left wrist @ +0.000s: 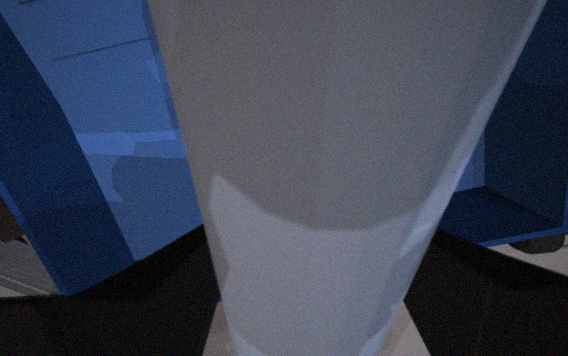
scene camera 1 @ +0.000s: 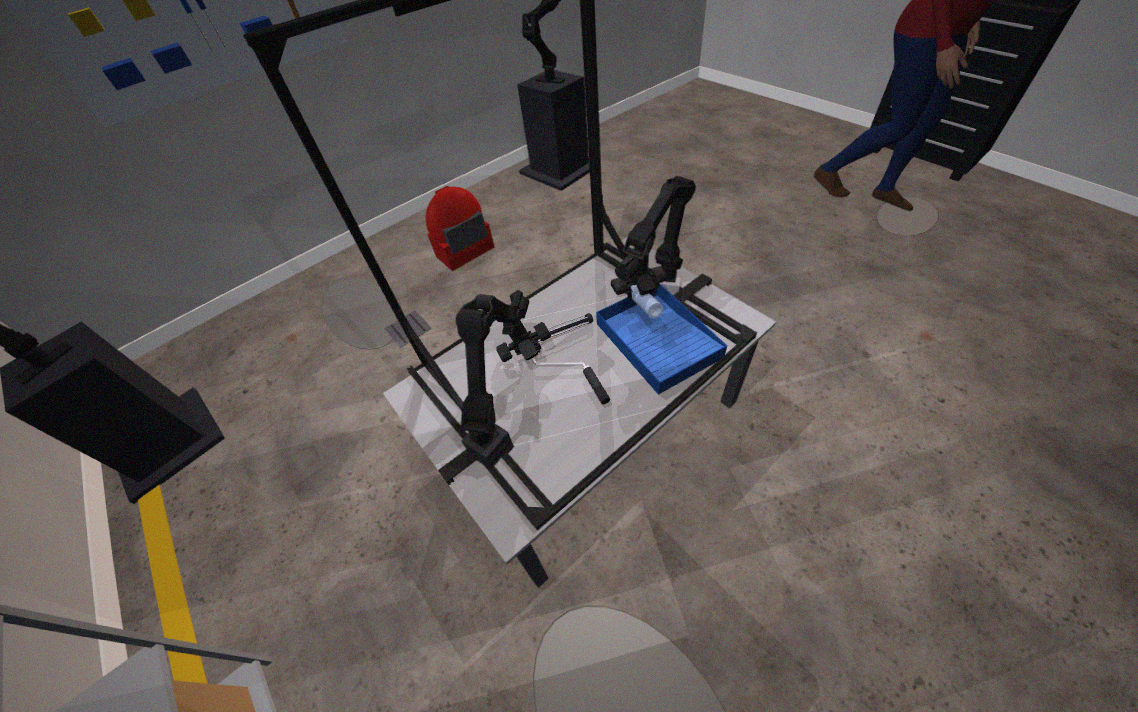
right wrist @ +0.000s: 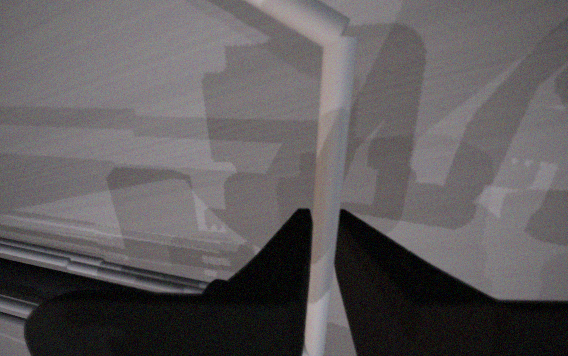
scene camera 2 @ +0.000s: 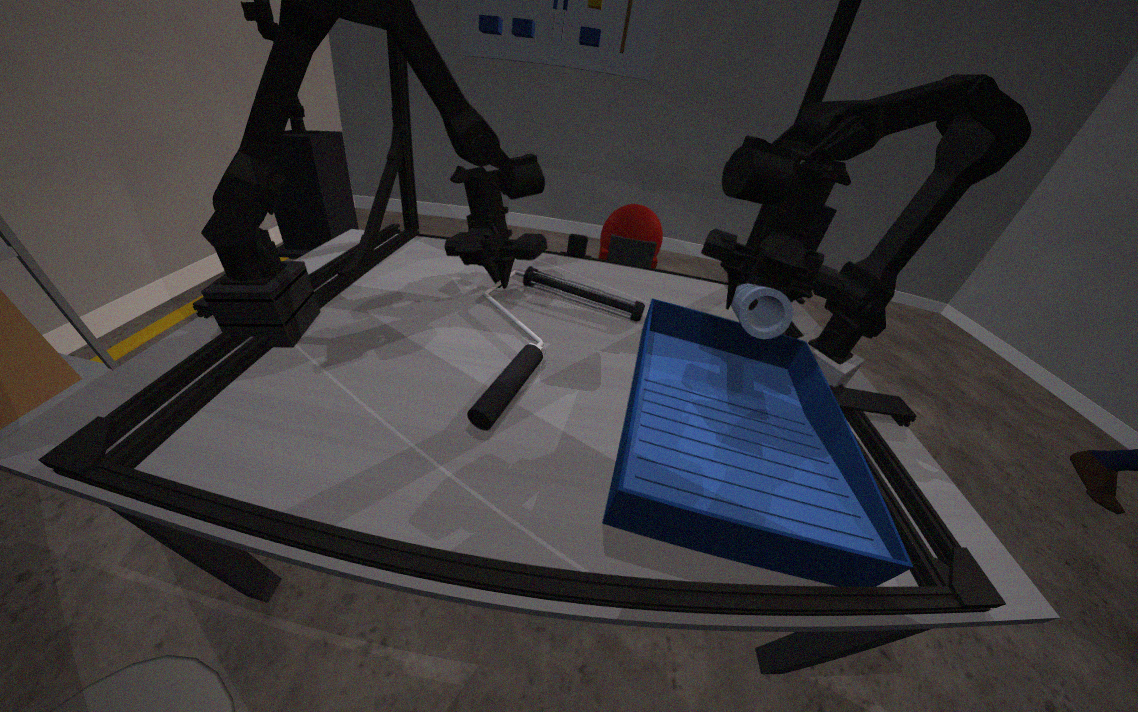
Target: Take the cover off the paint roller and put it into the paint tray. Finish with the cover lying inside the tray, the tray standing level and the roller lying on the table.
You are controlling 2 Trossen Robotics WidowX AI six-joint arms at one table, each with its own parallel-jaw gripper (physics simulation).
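Places are measured from the left arm's base along level axes (x ahead, y left, z up), in metres.
Pixels of known places: right gripper, between the fingertips: (right wrist: 320, 221) (scene camera 2: 502, 287); left arm's base, origin of its link: (scene camera 1: 667, 276) (scene camera 2: 830, 349); right arm's base, origin of its link: (scene camera 1: 484, 436) (scene camera 2: 255, 274).
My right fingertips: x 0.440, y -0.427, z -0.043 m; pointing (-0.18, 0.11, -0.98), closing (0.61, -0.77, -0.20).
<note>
For each thing: its middle in the pictures, then the offset to it from my right fingertips. "spot": a spot on its surface instead. Level surfaces: height alone.
- pale tubular cover, middle of its body: (left wrist: 316, 167) (scene camera 2: 754, 305) (scene camera 1: 641, 297) dx -0.218, dy +0.357, dz +0.127 m
- blue tray, middle of its body: (scene camera 2: 735, 408) (scene camera 1: 658, 334) dx -0.154, dy +0.430, dz +0.021 m
- roller's bare cage, middle of its body: (right wrist: 16, 279) (scene camera 2: 582, 293) (scene camera 1: 562, 328) dx -0.131, dy +0.081, dz +0.009 m
- black handle, a spot on its surface: (scene camera 2: 506, 386) (scene camera 1: 600, 386) spot: dx +0.102, dy +0.277, dz +0.019 m
- white table, height of its surface: dz -0.011 m
The pale tubular cover (scene camera 1: 647, 303) (scene camera 2: 762, 310) (left wrist: 320, 125) is off the roller and held over the back part of the blue tray (scene camera 1: 692, 366) (scene camera 2: 755, 544) (left wrist: 40, 150), one open end towards scene camera 2. My left gripper (scene camera 1: 635, 289) (scene camera 2: 755, 283) (left wrist: 302, 224) is shut on the cover. The tray stands flat on the table. The roller's bare cage (scene camera 1: 570, 325) (scene camera 2: 583, 292) and black handle (scene camera 1: 595, 384) (scene camera 2: 506, 386) lie left of the tray. My right gripper (scene camera 1: 532, 356) (scene camera 2: 504, 281) (right wrist: 320, 221) is shut on the roller's white wire frame (scene camera 2: 516, 319) (right wrist: 334, 115), low over the table.
Dark rails (scene camera 2: 377, 549) run along the edges of the white table (scene camera 2: 293, 436). The tray's right wall is near the right-hand rail in scene camera 2. A dark upright post (scene camera 1: 592, 125) rises behind the table. A red helmet-like object (scene camera 1: 453, 214) (scene camera 2: 631, 222) is behind the table.
</note>
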